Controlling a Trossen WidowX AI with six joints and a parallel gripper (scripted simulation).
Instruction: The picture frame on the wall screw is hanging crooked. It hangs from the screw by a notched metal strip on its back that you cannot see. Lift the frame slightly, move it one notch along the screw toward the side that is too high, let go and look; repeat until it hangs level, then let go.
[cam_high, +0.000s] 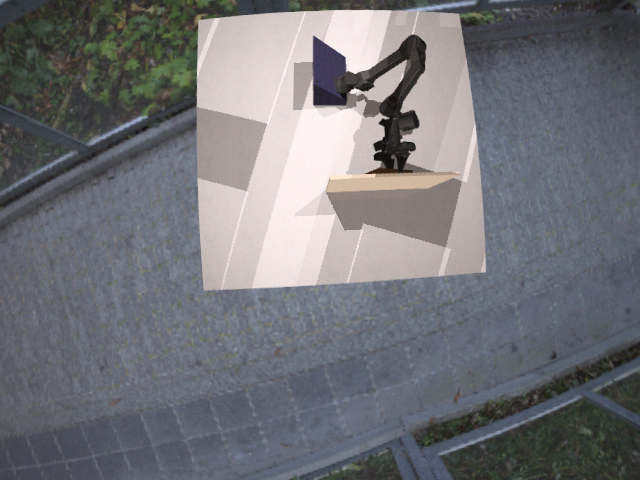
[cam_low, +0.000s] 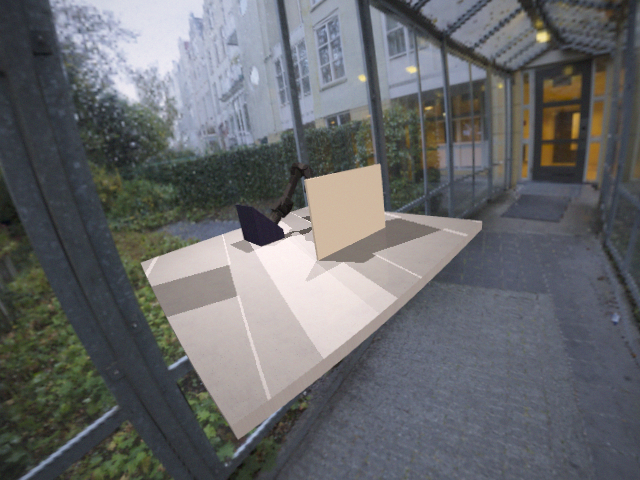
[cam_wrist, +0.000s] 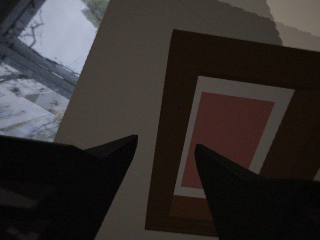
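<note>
Now: gripper tip 5 cm above the picture frame and 2 cm to the left of it. Also, from my gripper tip: beige wall panel 6 cm below, 2 cm to the right, 1 cm ahead.
</note>
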